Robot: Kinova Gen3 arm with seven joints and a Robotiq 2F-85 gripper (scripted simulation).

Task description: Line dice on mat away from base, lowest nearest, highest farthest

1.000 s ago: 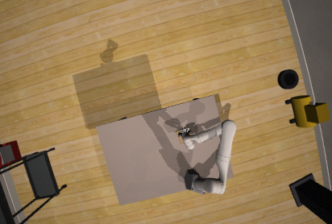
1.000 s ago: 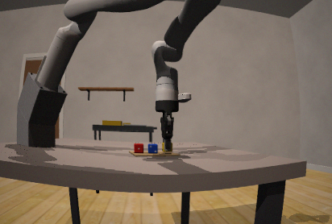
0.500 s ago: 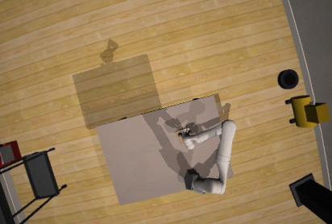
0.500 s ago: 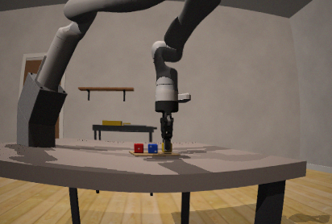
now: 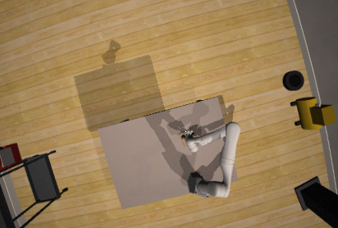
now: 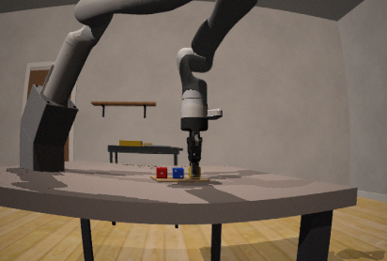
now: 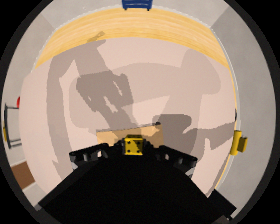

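Now: the yellow die 10 mm below my hand. The rest, counted from my hand: red die 90 mm behind, 20 mm to the left, 10 mm below; tan mat 40 mm behind, 10 mm to the left, 30 mm below; blue die 40 mm behind, 10 mm to the left, 10 mm below.
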